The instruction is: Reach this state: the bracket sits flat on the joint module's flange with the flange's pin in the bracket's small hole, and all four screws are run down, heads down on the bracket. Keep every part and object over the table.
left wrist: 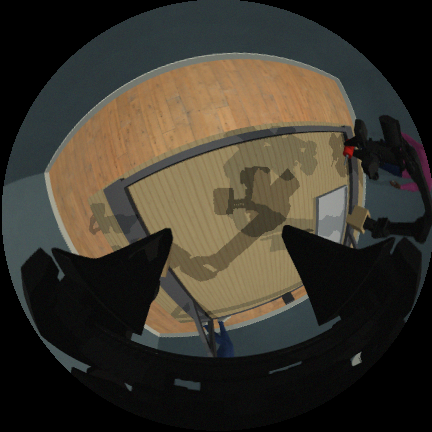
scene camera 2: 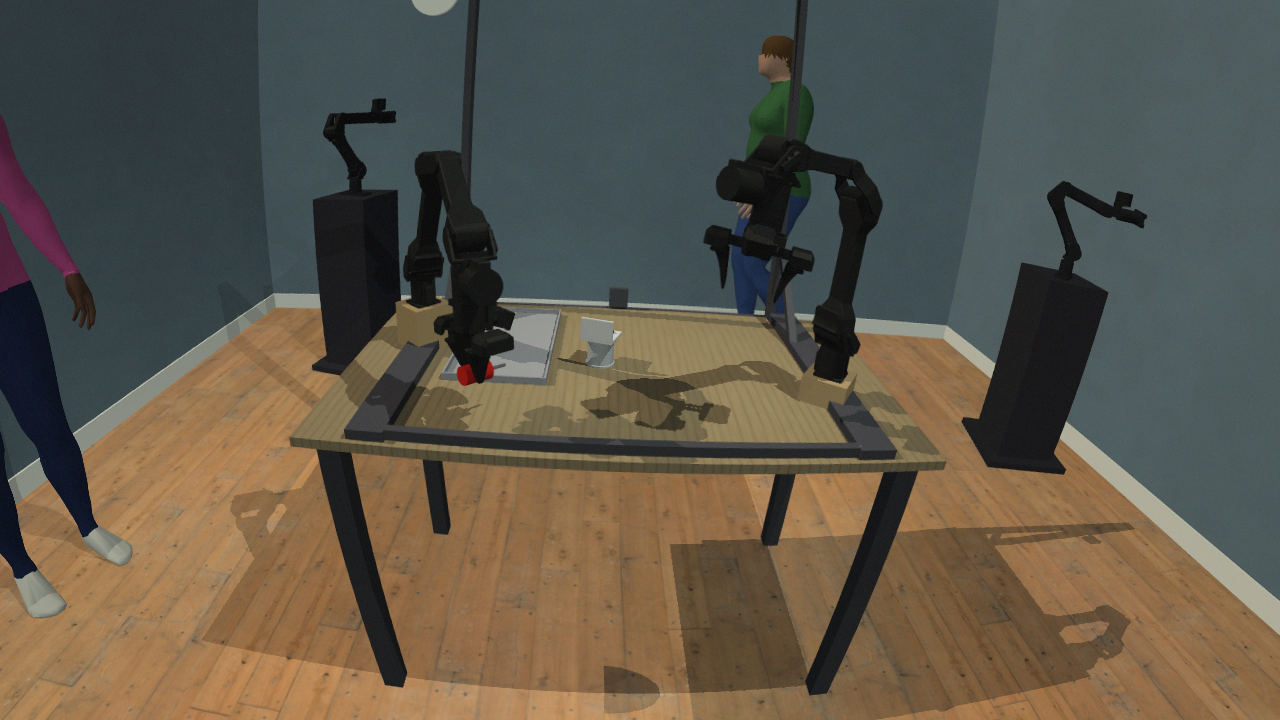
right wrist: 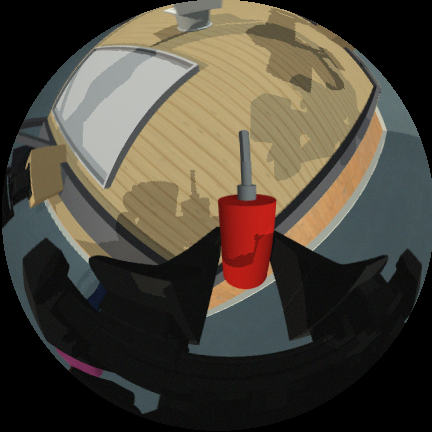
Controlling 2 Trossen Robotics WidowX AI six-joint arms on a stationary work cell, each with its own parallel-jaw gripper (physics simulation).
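Pixels of known places: left gripper, fingertip midpoint: (left wrist: 227, 232) (scene camera 2: 748, 295); right gripper, fingertip midpoint: (left wrist: 345, 147) (scene camera 2: 475, 380) (right wrist: 243, 233); left arm's base, link origin: (scene camera 2: 830, 374); right arm's base, link origin: (left wrist: 365, 222) (scene camera 2: 423, 302).
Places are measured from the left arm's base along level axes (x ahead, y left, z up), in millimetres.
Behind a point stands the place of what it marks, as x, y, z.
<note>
A red-handled screwdriver (scene camera 2: 474, 373) (left wrist: 348, 151) {471, 499, 51} (right wrist: 246, 240) {488, 509, 57} with a grey shaft is held in my right gripper (scene camera 2: 480, 362) {485, 523, 28} (right wrist: 243, 233) {485, 523, 28}, above the table near the tray's front left corner. In the right wrist view its shaft points away from the fingers. My left gripper (scene camera 2: 751, 292) {123, 234, 195} (left wrist: 227, 232) {123, 234, 195} is open and empty, high over the right part of the table. The pale grey joint module (scene camera 2: 600, 354) {452, 186, -24} (right wrist: 193, 21) stands right of the tray. A pale bracket (scene camera 2: 597, 330) {456, 195, 32} with an upright plate shows at its top. Its seating, the pin and the screws cannot be made out.
A grey-rimmed tray (scene camera 2: 554, 344) {607, 150, -54} (left wrist: 330, 205) {599, 327, -52} (right wrist: 175, 86) {521, 350, -49} lies on the table's left part, partly behind my right arm. A dark frame bar (scene camera 2: 617, 445) {230, 450, -37} runs along the table's front edge. Upright posts stand at the back. A person in green (scene camera 2: 781, 111) stands behind the table.
</note>
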